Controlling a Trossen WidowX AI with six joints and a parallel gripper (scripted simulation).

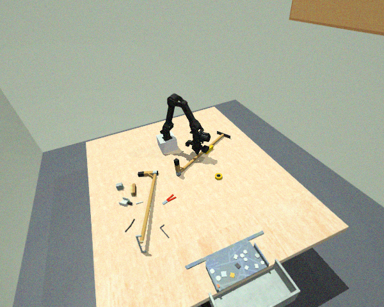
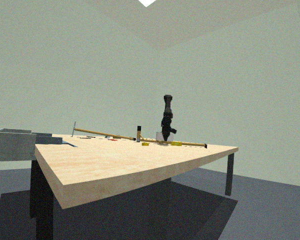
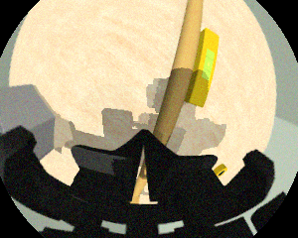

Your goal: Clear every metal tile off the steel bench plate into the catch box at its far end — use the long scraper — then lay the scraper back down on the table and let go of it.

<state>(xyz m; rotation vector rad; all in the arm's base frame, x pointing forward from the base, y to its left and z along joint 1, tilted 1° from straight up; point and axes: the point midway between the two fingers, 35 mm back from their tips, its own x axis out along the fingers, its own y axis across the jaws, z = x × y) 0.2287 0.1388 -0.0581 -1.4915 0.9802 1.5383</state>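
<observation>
The long scraper is 1 cm ahead of my gripper tip, 4 cm to the left of it and 5 cm above it. Also, from my gripper tip: yellow spirit level (1 cm ahead, 11 cm to the left, 1 cm above); then yellow tape roll (29 cm ahead, 1 cm to the right); then wooden block (5 cm ahead, 56 cm to the right, 1 cm above).
</observation>
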